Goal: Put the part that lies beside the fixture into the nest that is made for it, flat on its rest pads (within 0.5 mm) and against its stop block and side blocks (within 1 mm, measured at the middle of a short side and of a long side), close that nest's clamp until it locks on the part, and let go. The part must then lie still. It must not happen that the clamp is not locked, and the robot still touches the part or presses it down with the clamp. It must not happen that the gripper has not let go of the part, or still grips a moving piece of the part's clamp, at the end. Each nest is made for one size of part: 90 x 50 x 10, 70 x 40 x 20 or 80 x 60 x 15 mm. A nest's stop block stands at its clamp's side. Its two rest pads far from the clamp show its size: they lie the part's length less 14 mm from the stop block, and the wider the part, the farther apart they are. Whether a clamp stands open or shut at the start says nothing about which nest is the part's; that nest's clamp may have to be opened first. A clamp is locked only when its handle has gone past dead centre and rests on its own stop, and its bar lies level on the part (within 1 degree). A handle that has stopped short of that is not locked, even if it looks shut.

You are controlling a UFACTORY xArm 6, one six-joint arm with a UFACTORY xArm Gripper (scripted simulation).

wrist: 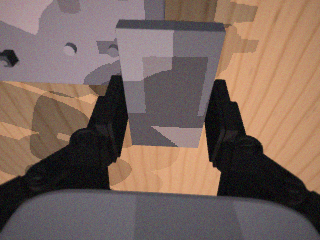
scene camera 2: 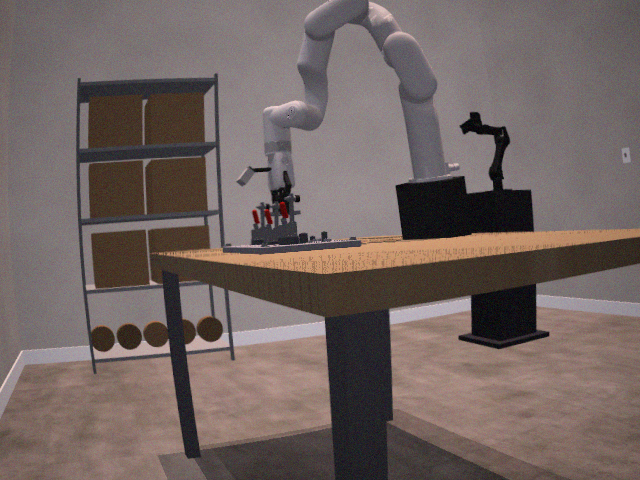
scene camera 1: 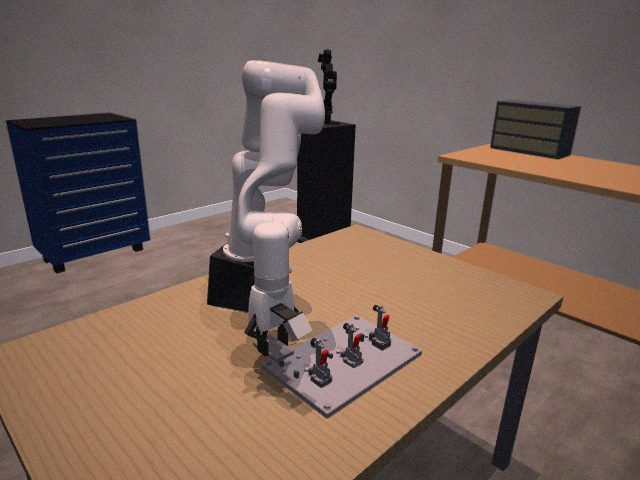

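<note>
Looking through the pictures, I find my gripper there, together with a grey block part and a grey fixture plate. The wrist view has my gripper in it too. And in scene camera 2 I can see my gripper as well.
</note>
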